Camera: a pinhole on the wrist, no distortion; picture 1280 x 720 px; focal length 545.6 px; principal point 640.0 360.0 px. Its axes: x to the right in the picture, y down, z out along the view. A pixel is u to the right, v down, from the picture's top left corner.
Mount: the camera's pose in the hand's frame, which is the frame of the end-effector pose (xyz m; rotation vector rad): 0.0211 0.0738 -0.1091 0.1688 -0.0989 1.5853
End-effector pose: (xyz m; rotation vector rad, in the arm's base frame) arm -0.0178 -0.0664 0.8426 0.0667 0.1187 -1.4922
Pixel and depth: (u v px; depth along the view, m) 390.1 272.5 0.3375
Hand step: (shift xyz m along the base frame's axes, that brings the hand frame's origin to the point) -0.1195 -0.1254 0.1859
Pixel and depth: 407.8 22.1 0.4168
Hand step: -0.1328 -0.3412 0.2269
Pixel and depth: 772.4 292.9 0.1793
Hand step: 0.0932 -0.0521 0.0647
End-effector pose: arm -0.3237 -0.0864 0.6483 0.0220 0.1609 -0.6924
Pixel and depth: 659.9 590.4 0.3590
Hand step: -0.0365 0.0712 0.2668
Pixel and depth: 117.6 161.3 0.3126
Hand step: -0.0364 -0.3168 0.1265
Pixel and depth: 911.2 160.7 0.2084
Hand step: 0.1859 0.0349 0.0880
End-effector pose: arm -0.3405 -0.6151 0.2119 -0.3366 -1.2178 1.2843
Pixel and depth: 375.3 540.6 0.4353
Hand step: -0.1059 -0.2738 0.2287
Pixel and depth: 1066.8 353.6 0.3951
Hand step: -0.4482 0.0007 -0.0906
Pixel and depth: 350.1 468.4 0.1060
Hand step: 0.0100 0.0104 -0.0024
